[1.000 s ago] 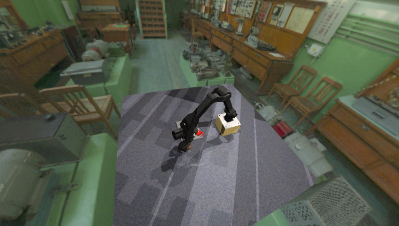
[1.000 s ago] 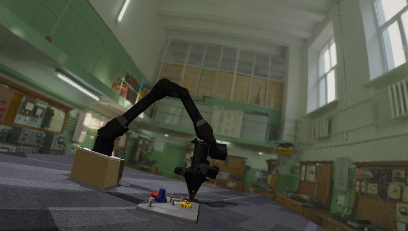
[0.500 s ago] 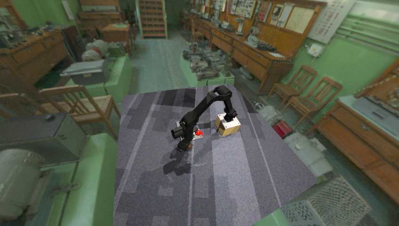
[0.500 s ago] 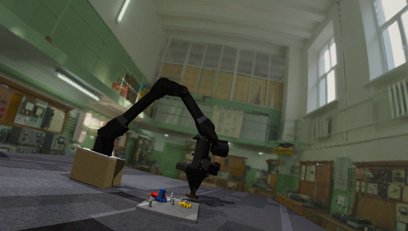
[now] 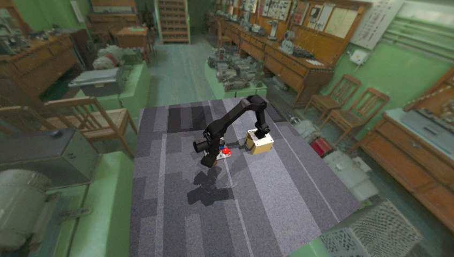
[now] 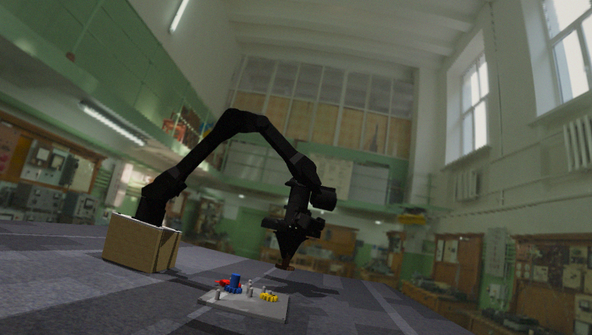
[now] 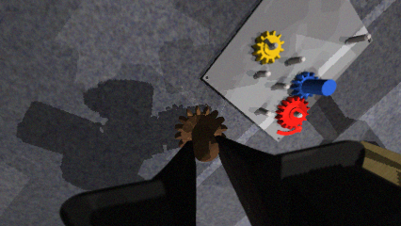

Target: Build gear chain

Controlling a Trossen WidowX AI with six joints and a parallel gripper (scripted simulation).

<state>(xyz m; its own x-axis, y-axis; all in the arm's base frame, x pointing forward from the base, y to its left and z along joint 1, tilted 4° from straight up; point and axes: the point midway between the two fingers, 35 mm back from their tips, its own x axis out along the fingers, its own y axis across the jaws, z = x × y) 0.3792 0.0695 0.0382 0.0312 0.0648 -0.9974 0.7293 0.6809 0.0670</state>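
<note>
The blue gear is 110 mm behind my gripper tip, 130 mm to the right of it and 70 mm below it. The rest, counted from my gripper tip: yellow gear 30 mm behind, 130 mm to the right, 80 mm below; then brown gear 10 mm below; then red gear 130 mm behind, 90 mm to the right, 80 mm below.
</note>
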